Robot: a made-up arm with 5 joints. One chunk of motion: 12 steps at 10 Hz.
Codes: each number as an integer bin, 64 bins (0 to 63) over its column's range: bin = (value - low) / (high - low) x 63, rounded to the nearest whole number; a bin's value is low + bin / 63 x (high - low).
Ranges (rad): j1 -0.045..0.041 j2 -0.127..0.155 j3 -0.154..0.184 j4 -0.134..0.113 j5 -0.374..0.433
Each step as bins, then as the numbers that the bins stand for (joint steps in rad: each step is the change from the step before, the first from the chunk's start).
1 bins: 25 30 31 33 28
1 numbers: -0.01087 0.00729 0.01232 -0.00462 -0.01533
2 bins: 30 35 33 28 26
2 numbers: -0.00405 0.02967 0.02305 -0.02422 -0.04095
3 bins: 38 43 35 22 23
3 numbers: 0.00687 0.06548 0.03378 -0.04775 -0.07938
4 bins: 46 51 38 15 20
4 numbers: 0.01779 0.10129 0.04987 -0.07519 -0.11781
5 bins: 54 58 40 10 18
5 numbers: 0.02871 0.13262 0.06060 -0.09479 -0.14343
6 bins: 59 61 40 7 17
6 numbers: 0.03554 0.14605 0.06060 -0.10656 -0.15624
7 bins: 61 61 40 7 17
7 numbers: 0.03827 0.14605 0.06060 -0.10656 -0.15624
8 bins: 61 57 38 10 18
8 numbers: 0.03827 0.12814 0.04987 -0.09479 -0.14343
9 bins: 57 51 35 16 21
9 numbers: 0.03281 0.10129 0.03378 -0.07127 -0.10500
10 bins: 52 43 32 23 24
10 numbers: 0.02598 0.06548 0.01768 -0.04383 -0.06657
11 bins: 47 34 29 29 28
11 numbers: 0.01916 0.02519 0.00159 -0.02030 -0.01533
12 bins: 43 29 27 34 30
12 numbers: 0.01370 0.00281 -0.00914 -0.00070 0.01029
